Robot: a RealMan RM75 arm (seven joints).
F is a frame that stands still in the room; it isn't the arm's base.
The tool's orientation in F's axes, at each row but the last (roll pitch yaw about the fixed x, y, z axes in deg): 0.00, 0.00, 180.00; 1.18, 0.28, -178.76; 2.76, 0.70, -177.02; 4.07, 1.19, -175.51
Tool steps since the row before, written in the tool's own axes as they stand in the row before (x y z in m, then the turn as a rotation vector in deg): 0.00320, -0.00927, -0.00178, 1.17, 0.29, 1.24; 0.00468, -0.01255, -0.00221, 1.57, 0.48, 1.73; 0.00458, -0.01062, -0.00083, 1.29, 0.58, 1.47; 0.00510, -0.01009, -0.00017, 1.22, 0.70, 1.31
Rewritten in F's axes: -0.00320, 0.00927, -0.00178, -1.17, -0.29, 1.24; -0.00494, 0.01240, -0.00249, -1.57, -0.48, 1.73; -0.00511, 0.01032, -0.00140, -1.28, -0.58, 1.48; -0.00585, 0.00962, -0.00099, -1.20, -0.70, 1.33
